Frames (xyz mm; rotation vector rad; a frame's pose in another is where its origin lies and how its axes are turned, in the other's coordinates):
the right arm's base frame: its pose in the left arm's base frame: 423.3 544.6 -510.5 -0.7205 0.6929 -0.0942
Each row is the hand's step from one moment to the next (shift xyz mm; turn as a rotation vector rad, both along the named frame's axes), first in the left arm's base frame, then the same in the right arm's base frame.
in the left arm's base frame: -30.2 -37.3 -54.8 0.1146 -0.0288 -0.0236
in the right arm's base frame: 18.3 11.1 -69.6 0.1107 -0.0240 0.0410
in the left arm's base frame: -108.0 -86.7 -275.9 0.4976 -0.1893 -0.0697
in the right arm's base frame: 95.0 125.9 -265.4 0.4826 -0.1738 0.1586
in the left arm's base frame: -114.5 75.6 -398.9 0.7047 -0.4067 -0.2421
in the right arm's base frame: 107.7 327.9 -242.5 0.8053 -0.2601 0.0673
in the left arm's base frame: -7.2 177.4 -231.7 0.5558 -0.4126 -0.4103
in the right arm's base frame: 67.4 282.7 -27.7 0.7843 -0.1353 -0.1185
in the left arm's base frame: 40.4 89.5 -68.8 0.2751 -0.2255 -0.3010
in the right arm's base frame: 41.6 105.4 39.1 0.4487 -0.0209 -0.1238
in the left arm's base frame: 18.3 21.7 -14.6 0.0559 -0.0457 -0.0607
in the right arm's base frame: 15.5 23.0 15.8 0.0909 -0.0044 -0.0248
